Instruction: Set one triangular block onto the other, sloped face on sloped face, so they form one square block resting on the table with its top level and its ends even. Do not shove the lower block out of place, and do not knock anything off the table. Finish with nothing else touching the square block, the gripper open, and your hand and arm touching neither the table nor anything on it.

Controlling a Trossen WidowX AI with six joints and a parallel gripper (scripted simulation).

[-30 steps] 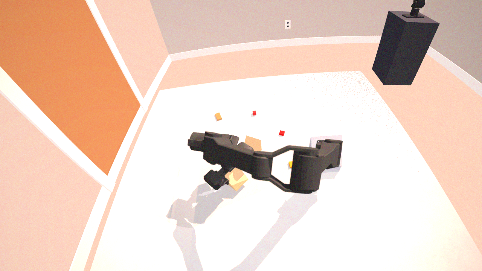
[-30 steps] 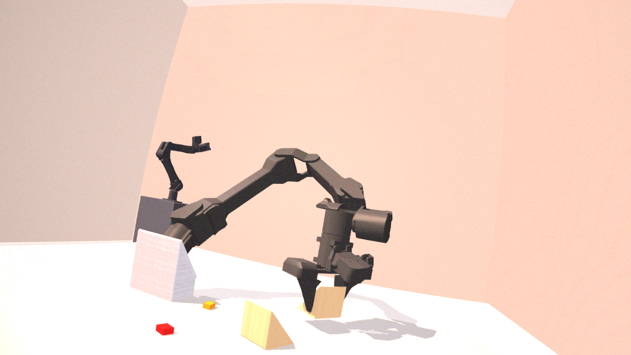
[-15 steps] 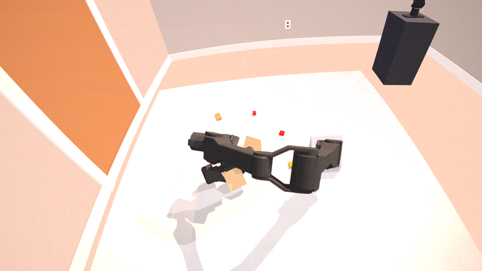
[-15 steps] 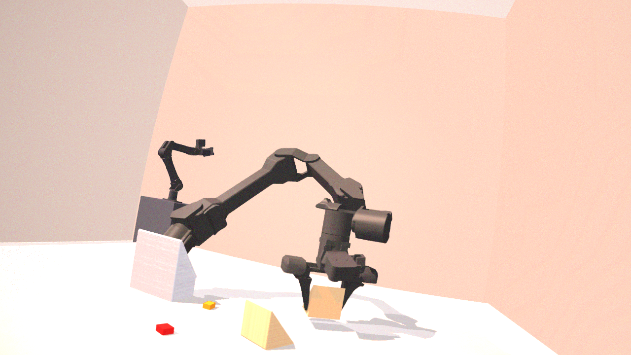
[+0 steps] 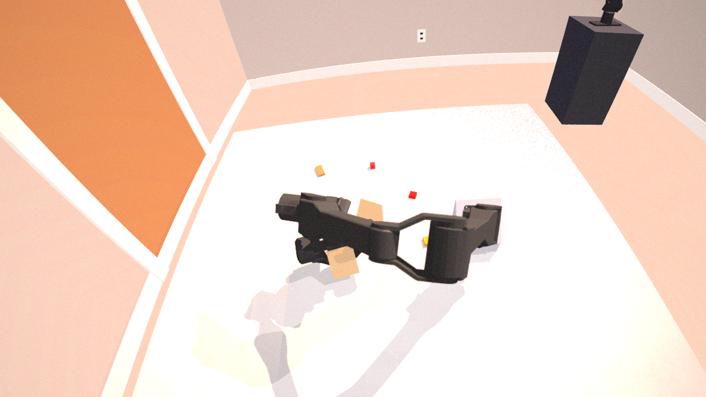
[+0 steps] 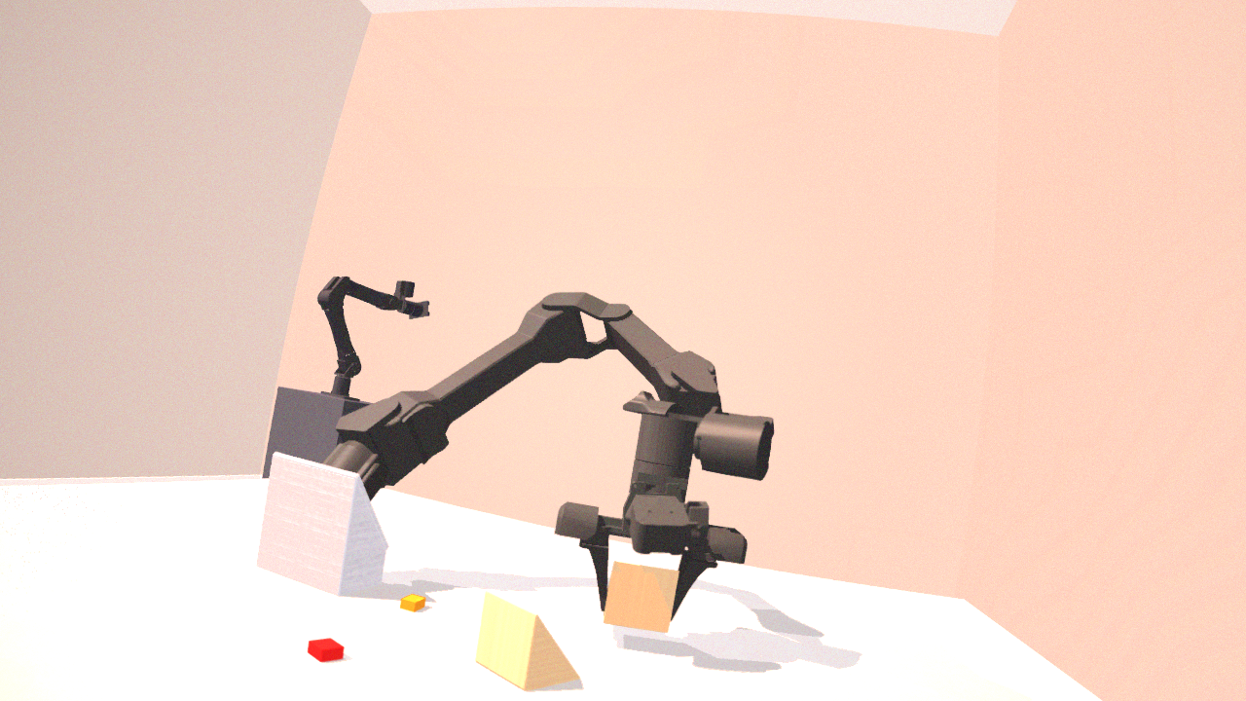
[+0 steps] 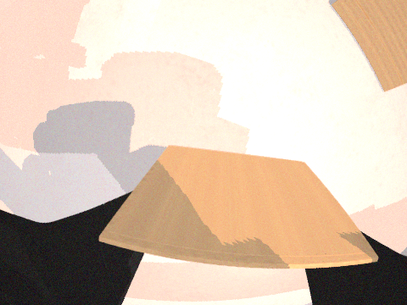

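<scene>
My gripper tip is now 10 mm below the wooden triangular block. The rest, counted from my gripper tip: yellow cube 210 mm behind, 70 mm to the right, 30 mm below.
</scene>
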